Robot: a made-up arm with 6 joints.
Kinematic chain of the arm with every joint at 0, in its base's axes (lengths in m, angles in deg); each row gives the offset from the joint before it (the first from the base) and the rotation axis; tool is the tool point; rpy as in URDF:
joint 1: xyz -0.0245 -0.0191 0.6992 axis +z
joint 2: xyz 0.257 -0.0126 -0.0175 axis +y
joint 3: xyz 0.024 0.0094 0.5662 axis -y
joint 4: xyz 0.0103 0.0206 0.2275 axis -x
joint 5: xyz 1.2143 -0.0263 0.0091 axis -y
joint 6: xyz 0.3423 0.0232 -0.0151 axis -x
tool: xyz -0.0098 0.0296 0.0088 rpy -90 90 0
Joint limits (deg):
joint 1: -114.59..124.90
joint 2: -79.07..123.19
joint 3: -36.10..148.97
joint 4: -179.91..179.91
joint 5: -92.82..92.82
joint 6: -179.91..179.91
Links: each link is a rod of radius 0.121 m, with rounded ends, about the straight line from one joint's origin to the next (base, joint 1, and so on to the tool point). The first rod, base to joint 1, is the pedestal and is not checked.
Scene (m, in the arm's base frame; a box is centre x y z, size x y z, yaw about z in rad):
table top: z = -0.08
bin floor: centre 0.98 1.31 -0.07 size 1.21 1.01 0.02 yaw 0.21
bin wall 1: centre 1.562 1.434 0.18 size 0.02 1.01 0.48 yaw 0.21
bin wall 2: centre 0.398 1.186 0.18 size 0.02 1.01 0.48 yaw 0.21
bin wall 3: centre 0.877 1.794 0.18 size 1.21 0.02 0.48 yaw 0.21
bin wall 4: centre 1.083 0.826 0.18 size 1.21 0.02 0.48 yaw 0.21
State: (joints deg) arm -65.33 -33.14 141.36 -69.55 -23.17 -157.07
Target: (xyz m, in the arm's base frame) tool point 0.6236 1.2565 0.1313
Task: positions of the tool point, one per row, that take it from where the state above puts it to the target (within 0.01 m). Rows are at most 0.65 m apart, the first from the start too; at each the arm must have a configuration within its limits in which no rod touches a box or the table.
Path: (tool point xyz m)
1: -0.7131 1.2076 1.7374
2: -0.6604 0.8253 2.2213
3: -0.3785 0.4335 2.5566
4: 0.0862 0.1536 2.7026
5: 0.6311 0.0669 2.6453
6: 1.1275 0.1920 2.3982
7: 1.4583 0.4817 1.9994
8: 1.5514 0.8375 1.5069
9: 1.3990 1.1438 0.9879
10: 1.0569 1.3010 0.5099
11: 0.6236 1.2566 0.1314

